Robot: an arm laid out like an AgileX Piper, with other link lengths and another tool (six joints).
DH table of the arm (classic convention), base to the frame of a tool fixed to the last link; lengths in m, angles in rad. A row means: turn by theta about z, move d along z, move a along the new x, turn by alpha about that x. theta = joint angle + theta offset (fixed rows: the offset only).
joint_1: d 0.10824  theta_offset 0  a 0  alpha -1.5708
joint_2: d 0  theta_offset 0.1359  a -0.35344  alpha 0
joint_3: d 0  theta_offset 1.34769  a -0.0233  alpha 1.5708
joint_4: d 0.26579  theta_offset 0  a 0  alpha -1.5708
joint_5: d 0  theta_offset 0  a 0  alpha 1.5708
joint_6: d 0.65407  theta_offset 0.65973  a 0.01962  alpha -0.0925
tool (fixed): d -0.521  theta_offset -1.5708  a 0  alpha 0
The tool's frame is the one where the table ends.
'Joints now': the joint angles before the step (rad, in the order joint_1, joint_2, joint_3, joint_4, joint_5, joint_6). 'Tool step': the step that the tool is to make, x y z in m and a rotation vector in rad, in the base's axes. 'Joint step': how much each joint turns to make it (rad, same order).
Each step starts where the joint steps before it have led.
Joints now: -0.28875 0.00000 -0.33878 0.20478 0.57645 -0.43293
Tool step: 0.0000 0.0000 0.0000 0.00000 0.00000 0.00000
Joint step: 0.00000 0.00000 0.00000 0.00000 0.00000 0.00000
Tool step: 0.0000 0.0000 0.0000 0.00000 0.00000 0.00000
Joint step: 0.00000 0.00000 0.00000 0.00000 0.00000 0.00000
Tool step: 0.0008 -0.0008 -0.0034 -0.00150 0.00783 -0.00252
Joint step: 0.00000 0.00013 0.01099 -0.00435 -0.00411 -0.00004
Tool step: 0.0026 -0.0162 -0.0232 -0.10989 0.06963 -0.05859
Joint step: 0.00009 -0.00030 0.09292 -0.14159 -0.05773 0.00425
